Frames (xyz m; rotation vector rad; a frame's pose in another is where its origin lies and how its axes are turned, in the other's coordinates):
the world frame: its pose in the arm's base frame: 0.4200 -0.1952 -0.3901 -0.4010 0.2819 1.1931
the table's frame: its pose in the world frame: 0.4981 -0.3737 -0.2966 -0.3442 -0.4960 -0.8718
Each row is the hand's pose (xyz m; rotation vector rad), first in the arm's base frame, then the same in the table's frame.
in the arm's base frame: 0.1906 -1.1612 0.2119 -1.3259 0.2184 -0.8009
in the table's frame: -0.7940 -1.2216 0.8779 -1.0427 1.0532 -0.7096
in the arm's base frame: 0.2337 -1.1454 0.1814 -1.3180 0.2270 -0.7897
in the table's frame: -0.7631 -1.2058 0.8351 -1.0296 1.0590 -0.7009
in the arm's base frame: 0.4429 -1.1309 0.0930 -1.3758 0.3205 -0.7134
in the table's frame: -0.6224 -1.2098 0.6562 -1.0468 1.1364 -0.5908
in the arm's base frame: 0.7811 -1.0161 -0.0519 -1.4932 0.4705 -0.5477
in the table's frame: -0.3503 -1.1406 0.3922 -1.0873 1.2480 -0.3635
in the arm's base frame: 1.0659 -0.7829 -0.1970 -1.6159 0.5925 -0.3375
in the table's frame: -0.0614 -0.9593 0.1917 -1.1269 1.3162 -0.0986
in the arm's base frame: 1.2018 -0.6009 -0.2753 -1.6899 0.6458 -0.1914
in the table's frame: 0.1085 -0.8106 0.1096 -1.1497 1.3301 0.0739
